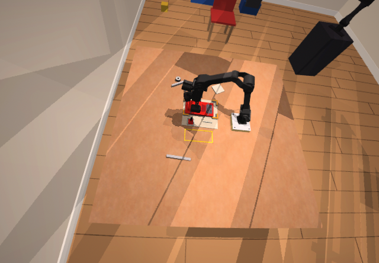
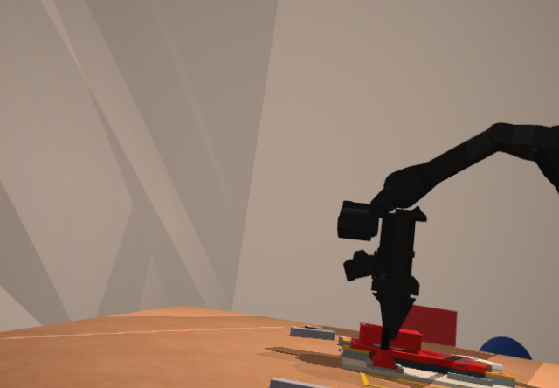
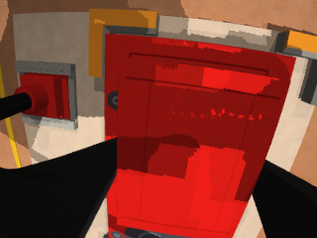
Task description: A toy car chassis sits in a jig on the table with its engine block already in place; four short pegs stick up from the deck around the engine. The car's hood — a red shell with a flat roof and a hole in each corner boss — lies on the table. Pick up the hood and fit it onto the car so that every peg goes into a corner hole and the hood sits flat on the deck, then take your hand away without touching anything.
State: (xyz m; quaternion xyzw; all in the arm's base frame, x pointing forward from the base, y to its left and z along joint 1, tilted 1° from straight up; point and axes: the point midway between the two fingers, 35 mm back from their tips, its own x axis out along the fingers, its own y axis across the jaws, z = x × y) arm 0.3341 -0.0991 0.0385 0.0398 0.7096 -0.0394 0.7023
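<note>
The red hood lies 10 mm above my gripper tip. The rest, counted from my gripper tip: grey bar (110 mm ahead, 350 mm to the left, 30 mm below); then white tile (210 mm behind, 190 mm to the right, 30 mm below).
</note>
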